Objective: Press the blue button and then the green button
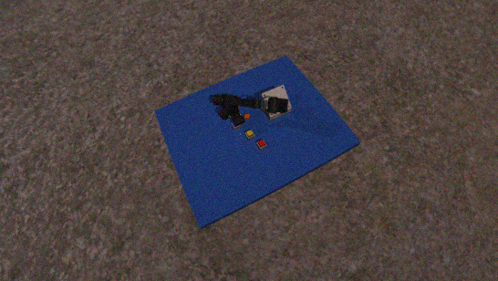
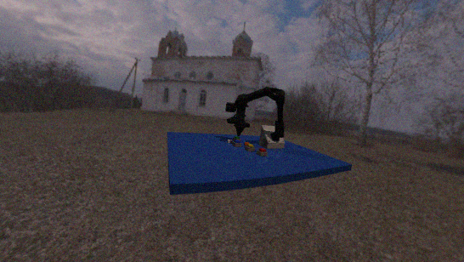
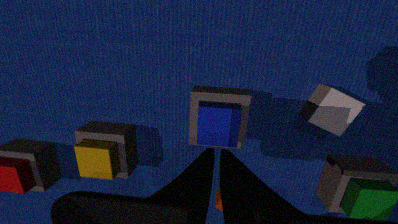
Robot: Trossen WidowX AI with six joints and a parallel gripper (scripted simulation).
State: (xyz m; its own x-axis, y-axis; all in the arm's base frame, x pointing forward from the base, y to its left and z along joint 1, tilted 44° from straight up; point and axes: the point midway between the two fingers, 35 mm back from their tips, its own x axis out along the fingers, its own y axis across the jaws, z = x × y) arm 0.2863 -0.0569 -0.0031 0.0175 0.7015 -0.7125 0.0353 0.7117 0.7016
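Right now the blue button is 4 cm below my gripper tip. The rest, counted from my gripper tip: white-grey block (1 cm ahead, 10 cm to the right, 6 cm below); yellow button (4 cm behind, 11 cm to the left, 4 cm below); orange block (9 cm behind, 2 cm to the right, 6 cm below).
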